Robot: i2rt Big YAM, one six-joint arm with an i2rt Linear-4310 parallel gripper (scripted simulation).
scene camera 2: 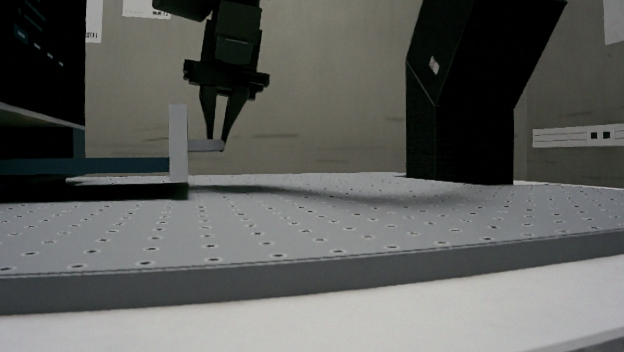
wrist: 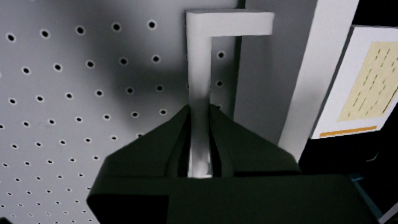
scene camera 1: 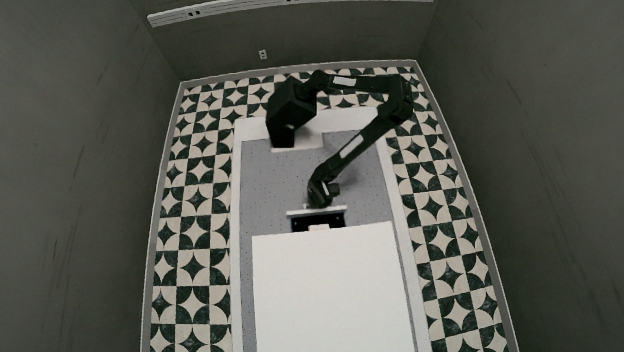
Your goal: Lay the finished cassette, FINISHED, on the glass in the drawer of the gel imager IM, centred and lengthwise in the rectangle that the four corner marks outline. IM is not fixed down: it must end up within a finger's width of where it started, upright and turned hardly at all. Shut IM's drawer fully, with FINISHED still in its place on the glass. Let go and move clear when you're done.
Scene:
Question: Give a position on a gel imager IM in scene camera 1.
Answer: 344, 282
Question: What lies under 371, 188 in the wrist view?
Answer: A gel imager IM.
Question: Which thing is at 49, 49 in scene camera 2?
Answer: A gel imager IM.

